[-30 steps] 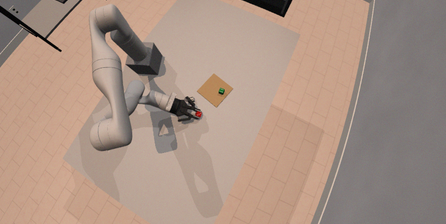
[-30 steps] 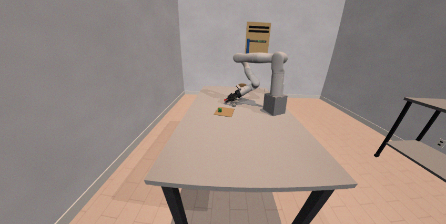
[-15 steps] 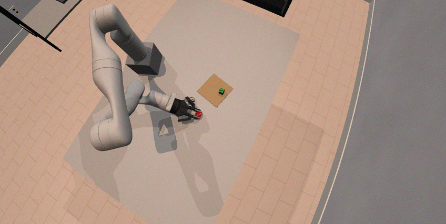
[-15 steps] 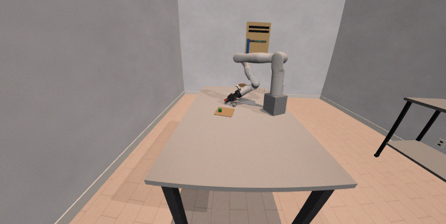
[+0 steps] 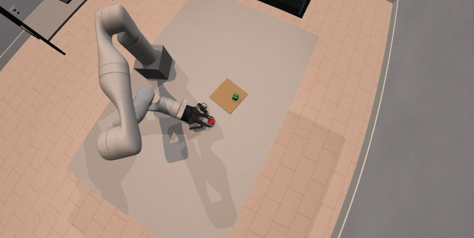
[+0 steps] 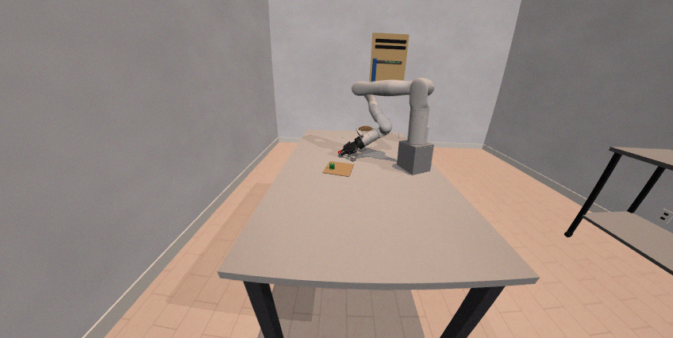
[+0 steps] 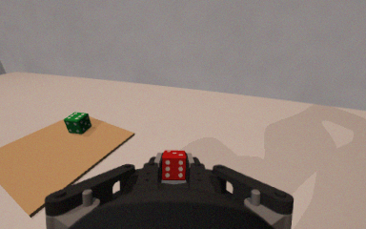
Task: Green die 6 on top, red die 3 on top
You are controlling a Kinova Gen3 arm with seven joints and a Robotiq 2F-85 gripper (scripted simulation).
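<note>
Right now the red die is 10 mm ahead of my hand. From my hand the other things lie so: white die (70 mm behind, 60 mm to the left, 10 mm below); then green die (50 mm ahead, 170 mm to the left, 10 mm below); then tan mat (10 mm ahead, 170 mm to the left, 20 mm below).
</note>
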